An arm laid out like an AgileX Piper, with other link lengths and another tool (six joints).
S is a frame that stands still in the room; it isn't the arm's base.
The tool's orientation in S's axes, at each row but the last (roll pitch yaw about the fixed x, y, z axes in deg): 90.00 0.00 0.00; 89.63 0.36 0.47; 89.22 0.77 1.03; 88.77 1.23 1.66; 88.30 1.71 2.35; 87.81 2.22 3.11; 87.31 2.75 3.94; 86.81 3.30 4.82; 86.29 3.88 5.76; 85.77 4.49 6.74; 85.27 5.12 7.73
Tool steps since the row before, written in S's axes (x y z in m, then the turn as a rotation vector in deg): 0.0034 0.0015 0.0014 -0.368 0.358 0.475; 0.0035 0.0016 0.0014 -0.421 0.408 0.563; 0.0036 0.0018 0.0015 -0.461 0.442 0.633; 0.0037 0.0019 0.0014 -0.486 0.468 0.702; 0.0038 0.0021 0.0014 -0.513 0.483 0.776; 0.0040 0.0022 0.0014 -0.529 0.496 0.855; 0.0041 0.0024 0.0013 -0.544 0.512 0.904; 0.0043 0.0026 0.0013 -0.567 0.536 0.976; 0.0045 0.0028 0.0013 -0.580 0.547 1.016; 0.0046 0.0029 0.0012 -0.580 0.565 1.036; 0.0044 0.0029 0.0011 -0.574 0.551 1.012
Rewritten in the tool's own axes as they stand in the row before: 0.0034 0.0014 -0.0015 -0.368 0.475 -0.358; 0.0035 0.0014 -0.0016 -0.421 0.563 -0.408; 0.0036 0.0016 -0.0017 -0.461 0.633 -0.442; 0.0037 0.0015 -0.0018 -0.487 0.702 -0.467; 0.0038 0.0016 -0.0019 -0.516 0.776 -0.481; 0.0041 0.0016 -0.0019 -0.534 0.854 -0.492; 0.0042 0.0016 -0.0020 -0.550 0.903 -0.506; 0.0044 0.0017 -0.0021 -0.575 0.975 -0.528; 0.0047 0.0018 -0.0022 -0.590 1.015 -0.538; 0.0048 0.0017 -0.0022 -0.589 1.037 -0.554; 0.0046 0.0017 -0.0021 -0.583 1.012 -0.542
